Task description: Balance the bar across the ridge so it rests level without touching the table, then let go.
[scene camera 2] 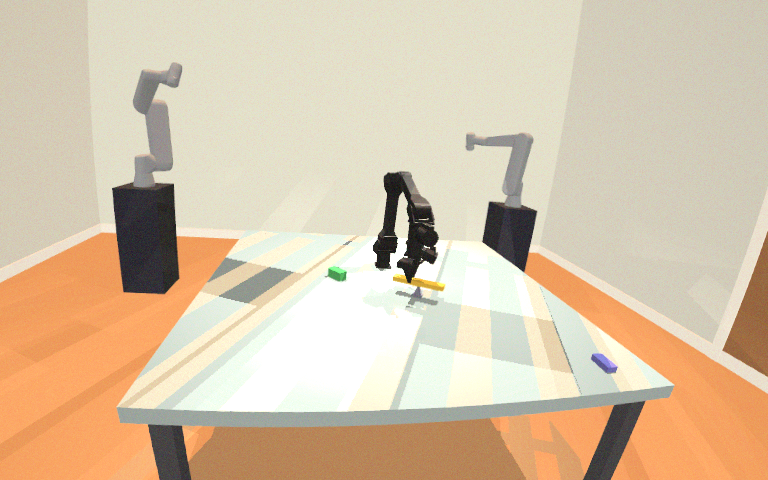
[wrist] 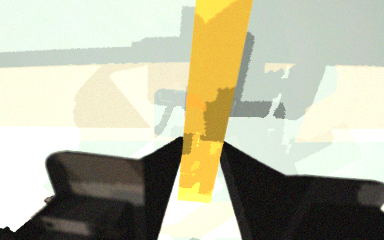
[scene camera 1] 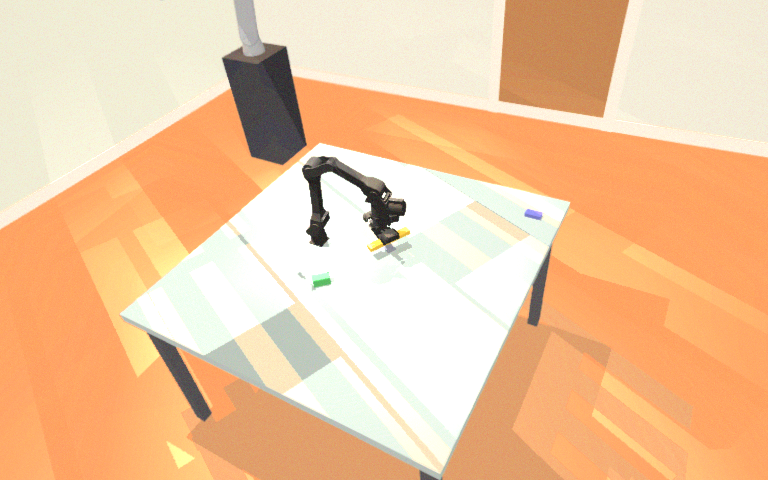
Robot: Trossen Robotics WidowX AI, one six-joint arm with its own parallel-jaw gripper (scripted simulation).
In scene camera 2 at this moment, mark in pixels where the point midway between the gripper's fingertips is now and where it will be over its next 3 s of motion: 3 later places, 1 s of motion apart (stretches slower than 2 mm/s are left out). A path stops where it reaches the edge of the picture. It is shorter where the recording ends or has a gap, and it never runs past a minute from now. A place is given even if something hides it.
The gripper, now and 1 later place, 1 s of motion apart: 410,281; 414,254
